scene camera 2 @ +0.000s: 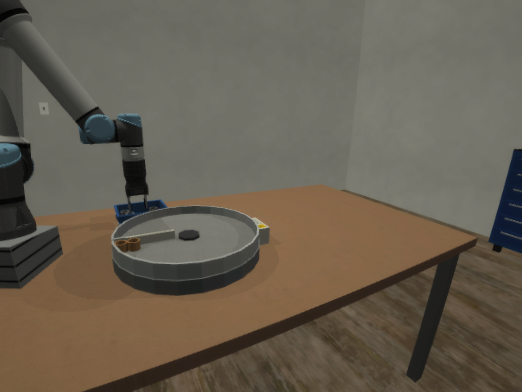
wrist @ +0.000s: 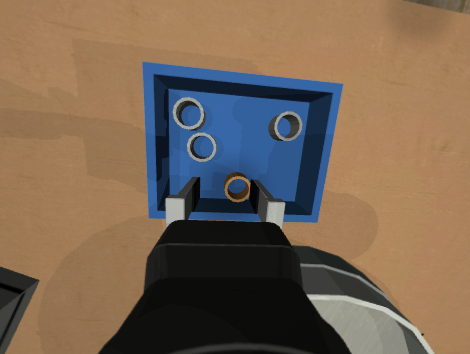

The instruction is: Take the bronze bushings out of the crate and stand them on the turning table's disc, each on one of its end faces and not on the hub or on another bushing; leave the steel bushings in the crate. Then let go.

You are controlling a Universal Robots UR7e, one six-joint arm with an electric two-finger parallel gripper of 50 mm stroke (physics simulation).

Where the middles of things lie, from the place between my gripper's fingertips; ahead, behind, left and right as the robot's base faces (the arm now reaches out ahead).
Labels:
My gripper is now 3 cm to the right of the blue crate [wrist: 238, 106], 3 cm above it and 2 cm short of it. Also, from my hand: grey disc [scene camera 2: 198, 237] 33 cm to the right, 5 cm ahead, 1 cm below.

